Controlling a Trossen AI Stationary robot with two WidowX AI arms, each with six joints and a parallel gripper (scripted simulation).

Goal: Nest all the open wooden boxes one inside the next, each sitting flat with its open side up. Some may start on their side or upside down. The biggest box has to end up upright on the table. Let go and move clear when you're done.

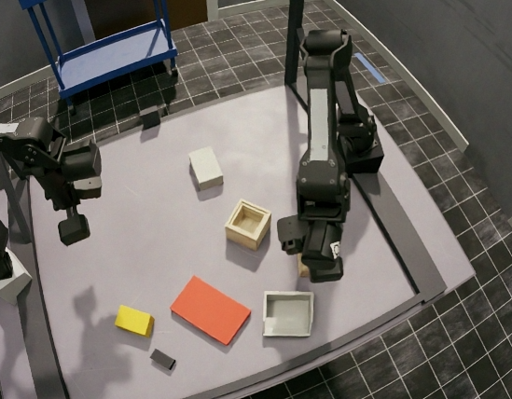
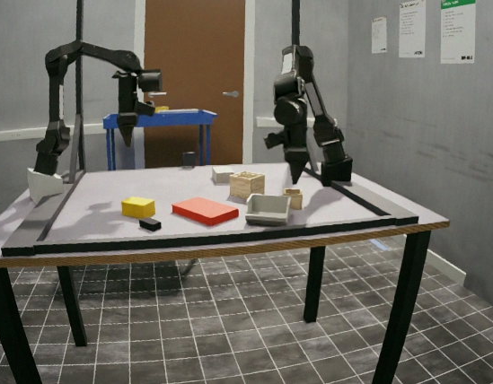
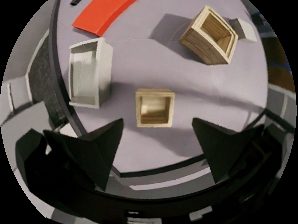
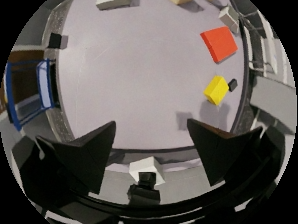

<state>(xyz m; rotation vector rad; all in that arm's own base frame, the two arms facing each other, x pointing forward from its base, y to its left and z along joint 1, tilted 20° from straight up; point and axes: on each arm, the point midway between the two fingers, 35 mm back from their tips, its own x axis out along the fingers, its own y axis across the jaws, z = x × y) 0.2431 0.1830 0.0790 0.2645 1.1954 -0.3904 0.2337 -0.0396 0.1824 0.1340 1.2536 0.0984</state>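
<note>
The small wooden box lies 9 cm below my left hand. Also, from my left hand: pale grey tray 10 cm ahead, 10 cm to the right, 8 cm below; then white block 32 cm behind, 13 cm to the right, 9 cm below; then flat red block 2 cm ahead, 24 cm to the right, 10 cm below.
</note>
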